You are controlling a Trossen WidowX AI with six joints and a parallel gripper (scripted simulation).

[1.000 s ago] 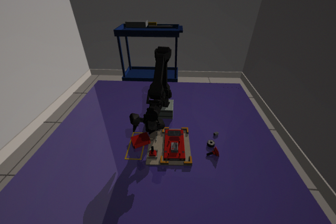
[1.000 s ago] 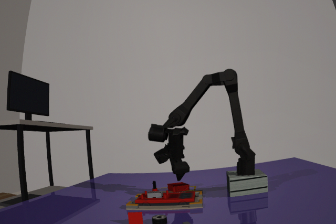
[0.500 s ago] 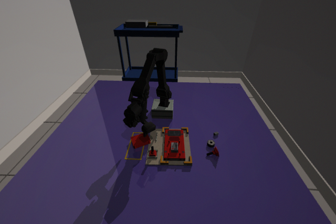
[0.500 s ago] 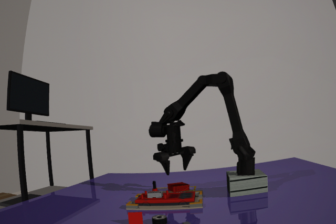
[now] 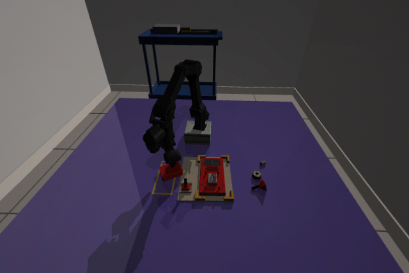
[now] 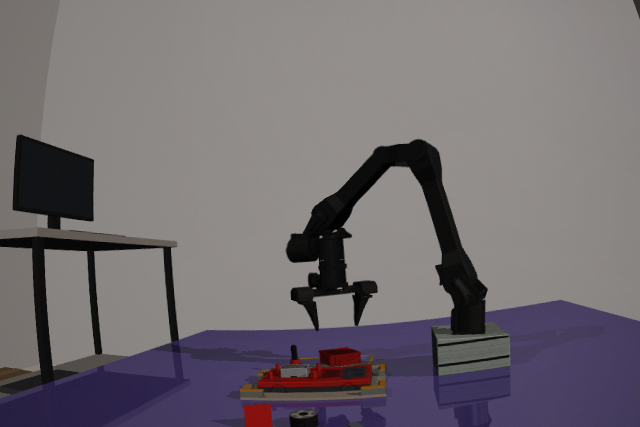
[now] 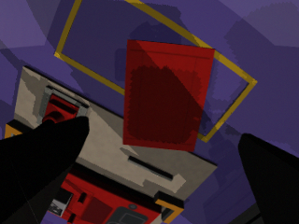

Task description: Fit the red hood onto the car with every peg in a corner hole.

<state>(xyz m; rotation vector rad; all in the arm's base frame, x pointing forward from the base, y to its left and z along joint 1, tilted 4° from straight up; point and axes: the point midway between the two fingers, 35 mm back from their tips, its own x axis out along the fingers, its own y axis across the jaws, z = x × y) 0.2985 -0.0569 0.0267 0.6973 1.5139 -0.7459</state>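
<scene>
Right now the red hood is 6 cm below my gripper tip. The rest, counted from my gripper tip: black wheel 38 cm to the left, 8 cm behind, 7 cm below; grey engine block 20 cm to the left, 6 cm below, 2 cm ahead.
</scene>
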